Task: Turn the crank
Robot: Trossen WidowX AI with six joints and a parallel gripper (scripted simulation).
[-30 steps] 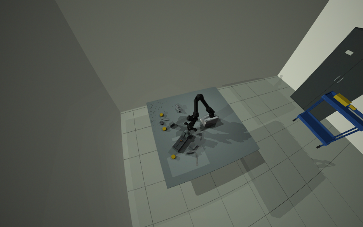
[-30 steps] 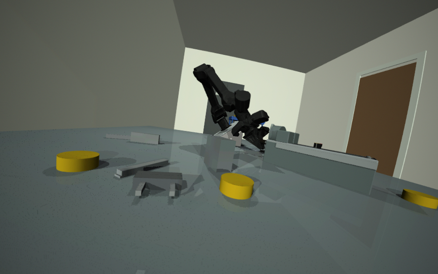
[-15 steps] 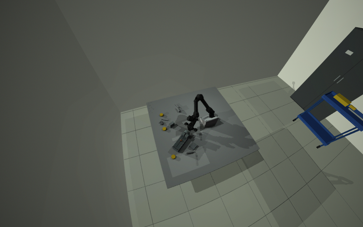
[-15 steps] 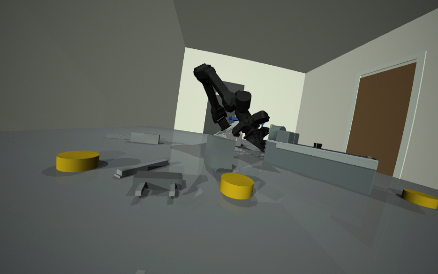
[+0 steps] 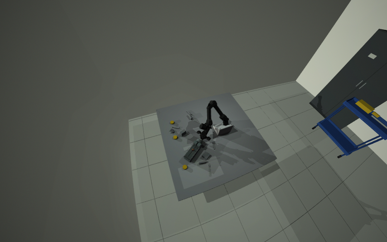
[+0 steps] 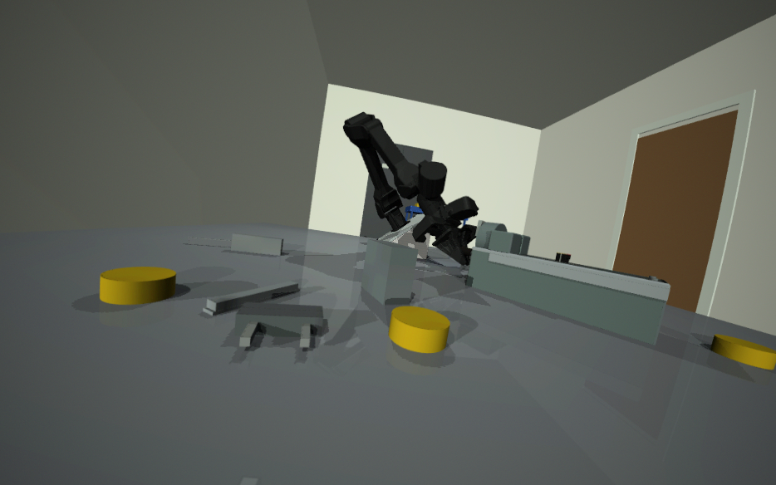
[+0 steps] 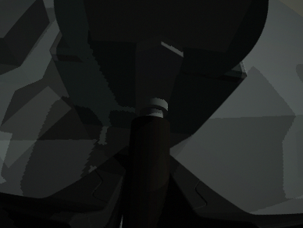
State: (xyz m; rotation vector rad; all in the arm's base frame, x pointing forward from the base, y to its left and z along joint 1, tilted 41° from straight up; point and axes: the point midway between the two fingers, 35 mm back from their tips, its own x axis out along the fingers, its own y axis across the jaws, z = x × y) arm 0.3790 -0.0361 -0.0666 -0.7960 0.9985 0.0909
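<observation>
My gripper tip is 15 cm short of the red pointer, 8 cm to the right of it and 5 cm below it. The rest, counted from my gripper tip: bracket: 32 cm to the right, 26 cm ahead, 3 cm below; dark crank handle: 3 cm above, 2 cm behind, 1 cm to the right.
</observation>
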